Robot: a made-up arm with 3 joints. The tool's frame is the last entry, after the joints.
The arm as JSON. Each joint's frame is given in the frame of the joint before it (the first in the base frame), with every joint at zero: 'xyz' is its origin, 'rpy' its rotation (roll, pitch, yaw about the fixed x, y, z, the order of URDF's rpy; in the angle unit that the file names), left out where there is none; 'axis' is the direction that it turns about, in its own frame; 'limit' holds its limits. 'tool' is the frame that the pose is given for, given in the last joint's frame.
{
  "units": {
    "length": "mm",
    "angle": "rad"
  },
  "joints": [
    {
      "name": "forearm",
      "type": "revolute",
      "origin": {
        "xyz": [
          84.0,
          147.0,
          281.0
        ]
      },
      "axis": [
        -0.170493,
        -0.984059,
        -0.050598
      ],
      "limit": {
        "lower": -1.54,
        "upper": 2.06
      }
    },
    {
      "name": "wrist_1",
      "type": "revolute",
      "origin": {
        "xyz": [
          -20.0,
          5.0,
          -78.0
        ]
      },
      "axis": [
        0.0,
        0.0,
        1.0
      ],
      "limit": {
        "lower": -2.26,
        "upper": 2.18
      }
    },
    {
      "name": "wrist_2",
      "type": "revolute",
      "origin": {
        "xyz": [
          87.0,
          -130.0,
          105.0
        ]
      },
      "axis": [
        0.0,
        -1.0,
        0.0
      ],
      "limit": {
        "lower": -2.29,
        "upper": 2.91
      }
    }
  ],
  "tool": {
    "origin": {
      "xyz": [
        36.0,
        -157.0,
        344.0
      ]
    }
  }
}
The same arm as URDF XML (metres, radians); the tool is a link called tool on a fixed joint. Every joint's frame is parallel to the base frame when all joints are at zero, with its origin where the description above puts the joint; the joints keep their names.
<robot name="arm">
  <link name="base_link"/>
  <link name="link1"/>
  <link name="link2"/>
  <link name="link3"/>
  <link name="tool"/>
  <joint name="forearm" type="revolute">
    <parent link="base_link"/>
    <child link="link1"/>
    <origin xyz="0.084 0.147 0.281"/>
    <axis xyz="-0.170493 -0.984059 -0.050598"/>
    <limit lower="-1.54" upper="2.06"/>
  </joint>
  <joint name="wrist_1" type="revolute">
    <parent link="link1"/>
    <child link="link2"/>
    <origin xyz="-0.02 0.005 -0.078"/>
    <axis xyz="0 0 1"/>
    <limit lower="-2.26" upper="2.18"/>
  </joint>
  <joint name="wrist_2" type="revolute">
    <parent link="link2"/>
    <child link="link3"/>
    <origin xyz="0.087 -0.13 0.105"/>
    <axis xyz="0 -1 0"/>
    <limit lower="-2.29" upper="2.91"/>
  </joint>
  <joint name="tool_fixed" type="fixed">
    <parent link="link3"/>
    <child link="tool"/>
    <origin xyz="0.036 -0.157 0.344"/>
  </joint>
</robot>

